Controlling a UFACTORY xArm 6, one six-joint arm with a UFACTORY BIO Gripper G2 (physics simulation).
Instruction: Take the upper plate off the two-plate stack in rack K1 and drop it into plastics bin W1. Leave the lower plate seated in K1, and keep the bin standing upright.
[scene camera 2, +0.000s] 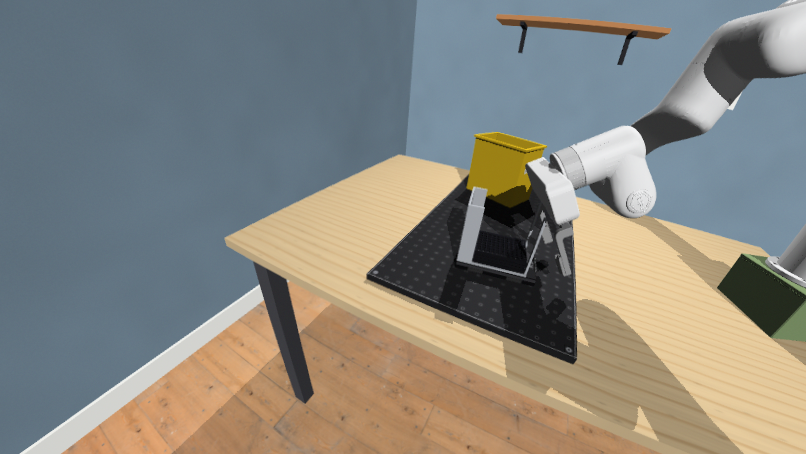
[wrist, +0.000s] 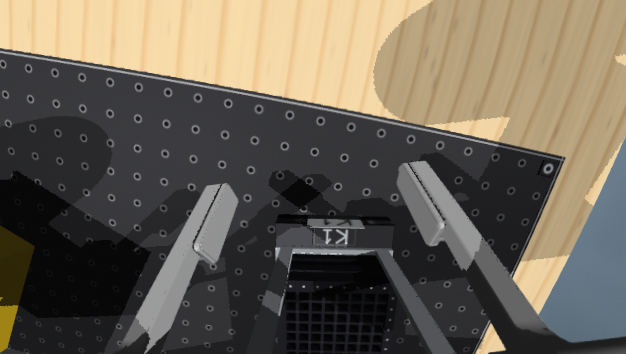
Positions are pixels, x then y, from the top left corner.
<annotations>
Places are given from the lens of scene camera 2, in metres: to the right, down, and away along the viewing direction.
my gripper (scene camera 2: 556, 256): 0.31, 0.06, 0.54
yellow bin W1 (scene camera 2: 498, 163): 0.28, -0.19, 0.81
plate (scene camera 2: 512, 251): 0.22, 0.05, 0.54
The marked spots on the plate and the yellow bin W1 are 0.36 m apart.
</annotations>
